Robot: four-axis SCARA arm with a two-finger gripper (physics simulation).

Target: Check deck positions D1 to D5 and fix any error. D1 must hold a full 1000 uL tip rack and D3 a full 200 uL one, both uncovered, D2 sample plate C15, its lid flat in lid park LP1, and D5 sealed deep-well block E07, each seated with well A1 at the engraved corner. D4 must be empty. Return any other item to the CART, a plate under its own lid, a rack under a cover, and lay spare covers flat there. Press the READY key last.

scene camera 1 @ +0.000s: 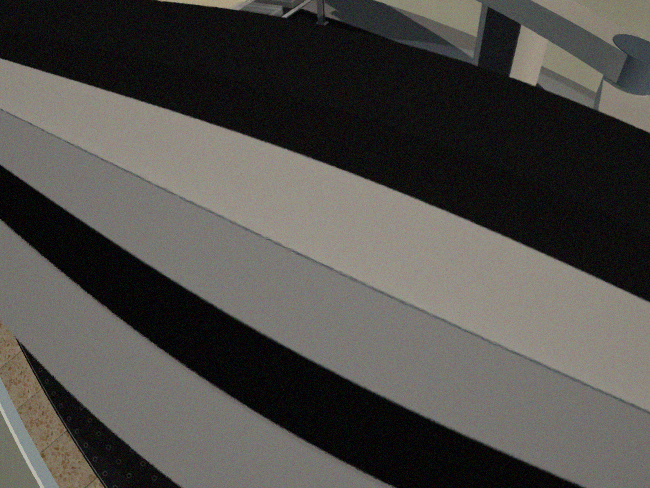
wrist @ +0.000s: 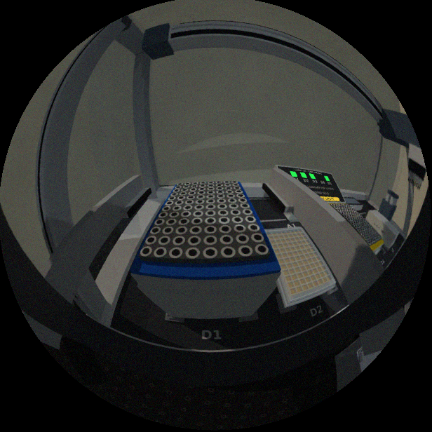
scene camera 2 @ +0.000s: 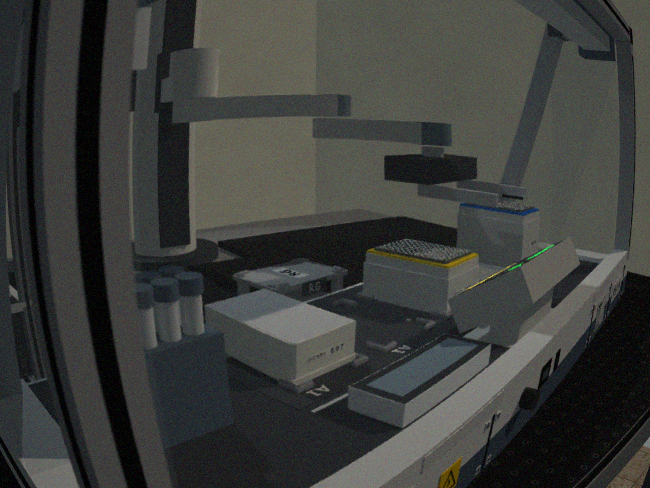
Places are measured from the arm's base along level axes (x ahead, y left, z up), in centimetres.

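Pixels of known places: gripper, fingertip midpoint: (scene camera 2: 513,197).
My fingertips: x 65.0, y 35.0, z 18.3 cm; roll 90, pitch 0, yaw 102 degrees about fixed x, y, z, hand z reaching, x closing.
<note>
Behind a point stands the place of what it marks.
My gripper (scene camera 2: 511,194) @(z 18.3, x 65.0, y 35.0 cm) (wrist: 204,177) is open and empty; its two fingers stand apart on either side of the blue-edged tip rack (scene camera 2: 497,233) (wrist: 205,225), close to its top level. This rack stands uncovered at D1, with ringed tips across its visible top. A plate with beige wells (wrist: 302,262) lies uncovered at D2. The yellow-edged tip rack (scene camera 2: 414,278) (wrist: 376,245) stands uncovered; its seating is partly hidden. A white block (scene camera 2: 283,330) @(z 11.4, x 76.8, y -15.7 cm) sits on corner clips beside an A1 mark; its printed label is unclear. The status screen (wrist: 320,186) shows green marks and a yellow bar.
A clear box labelled RG (scene camera 2: 291,274) stands at the back. A low tray with a blue-grey top (scene camera 2: 420,367) lies near the front wall. Capped tubes (scene camera 2: 168,315) stand in a blue holder (scene camera 2: 191,388) at left. Pale and black panels (scene camera 1: 315,210) @(z 51.7, x 84.1, y 26.8 cm) fill much of scene camera 1.
</note>
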